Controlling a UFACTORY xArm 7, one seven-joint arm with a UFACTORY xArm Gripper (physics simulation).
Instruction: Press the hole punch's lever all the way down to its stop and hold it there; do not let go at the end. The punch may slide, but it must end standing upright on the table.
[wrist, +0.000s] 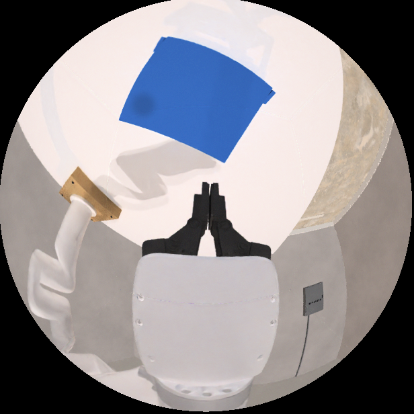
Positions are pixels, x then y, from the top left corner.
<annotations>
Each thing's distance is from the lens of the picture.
my gripper (208, 191): 14 cm
hole punch lever (194, 94): 12 cm
</annotations>
